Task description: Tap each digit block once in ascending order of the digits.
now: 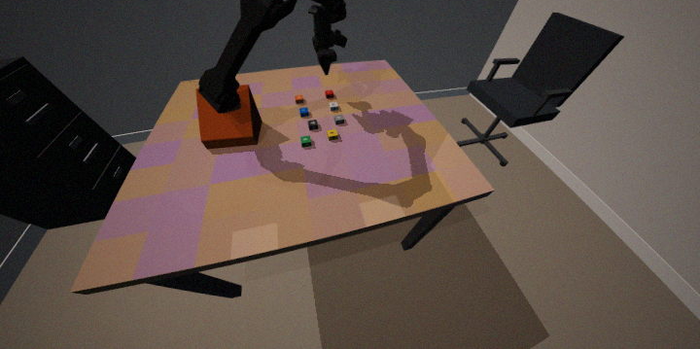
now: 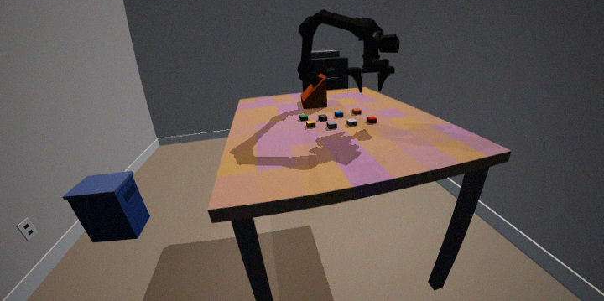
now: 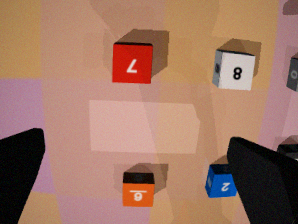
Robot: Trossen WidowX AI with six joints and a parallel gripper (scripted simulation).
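Now: the grey block 10 mm ahead of my gripper tip, 170 mm to the right of it and 120 mm below it. The rest, counted from my gripper tip: white block (10 mm ahead, 90 mm to the right, 120 mm below); then red block (20 mm ahead, 120 mm below); then orange block (120 mm behind, 120 mm below).
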